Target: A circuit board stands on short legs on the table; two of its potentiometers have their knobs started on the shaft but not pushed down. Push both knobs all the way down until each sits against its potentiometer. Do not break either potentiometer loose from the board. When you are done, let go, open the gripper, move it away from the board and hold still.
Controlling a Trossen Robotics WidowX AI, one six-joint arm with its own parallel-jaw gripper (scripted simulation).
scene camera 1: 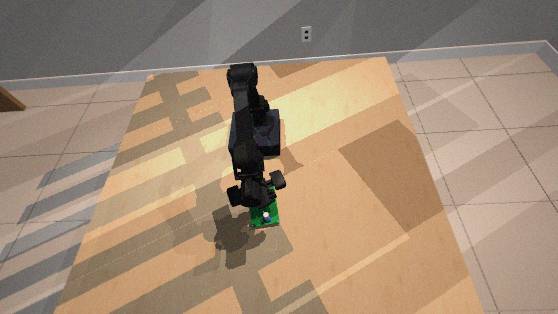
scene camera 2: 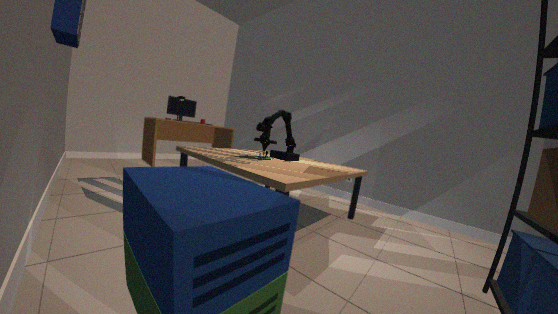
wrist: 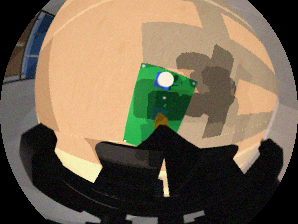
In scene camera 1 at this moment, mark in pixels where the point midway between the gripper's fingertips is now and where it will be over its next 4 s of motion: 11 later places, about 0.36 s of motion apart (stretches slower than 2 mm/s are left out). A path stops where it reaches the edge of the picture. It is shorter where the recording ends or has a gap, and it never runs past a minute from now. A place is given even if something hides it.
My gripper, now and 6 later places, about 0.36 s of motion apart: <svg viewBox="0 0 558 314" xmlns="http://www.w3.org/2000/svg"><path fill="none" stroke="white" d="M260 199L260 199L260 198L259 197L259 190L259 165L259 159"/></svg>
